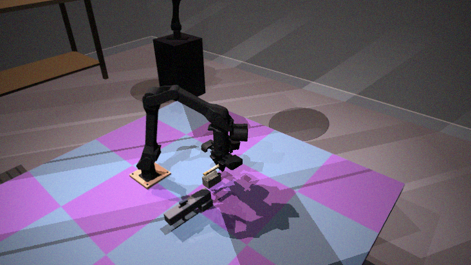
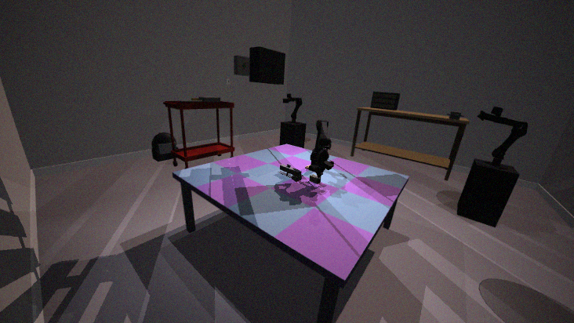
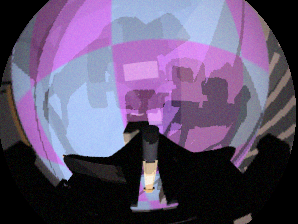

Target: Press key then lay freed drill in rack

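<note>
The drill is 4 cm to the right of my gripper tip and 3 cm above it. The rest, counted from my gripper tip: dark key: 4 cm ahead, 24 cm to the right; dark striped block: 2 cm behind, 4 cm to the right, 3 cm below; grey block fixture: 4 cm ahead, 21 cm to the right, 1 cm below.
</note>
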